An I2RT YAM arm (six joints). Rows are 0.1 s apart.
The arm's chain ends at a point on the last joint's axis. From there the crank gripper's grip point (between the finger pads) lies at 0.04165 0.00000 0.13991 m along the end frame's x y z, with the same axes.
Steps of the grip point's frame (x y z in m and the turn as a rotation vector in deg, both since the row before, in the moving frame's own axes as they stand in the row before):
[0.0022, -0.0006, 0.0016, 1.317, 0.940, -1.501]
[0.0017, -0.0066, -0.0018, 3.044, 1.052, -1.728]
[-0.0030, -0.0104, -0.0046, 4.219, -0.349, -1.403]
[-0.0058, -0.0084, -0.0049, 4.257, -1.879, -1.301]
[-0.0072, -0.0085, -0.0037, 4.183, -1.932, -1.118]
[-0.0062, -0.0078, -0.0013, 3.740, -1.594, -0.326]
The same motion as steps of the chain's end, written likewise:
[0.0000, 0.0037, 0.0024, 1.317, 0.940, -1.501]
[-0.0007, 0.0021, -0.0008, 3.044, 1.052, -1.728]
[-0.0020, 0.0009, -0.0044, 4.219, -0.349, -1.403]
[-0.0011, 0.0029, -0.0058, 4.257, -1.879, -1.301]
[-0.0024, 0.0025, -0.0046, 4.183, -1.932, -1.118]
[-0.0023, 0.0016, -0.0021, 3.740, -1.594, -0.326]

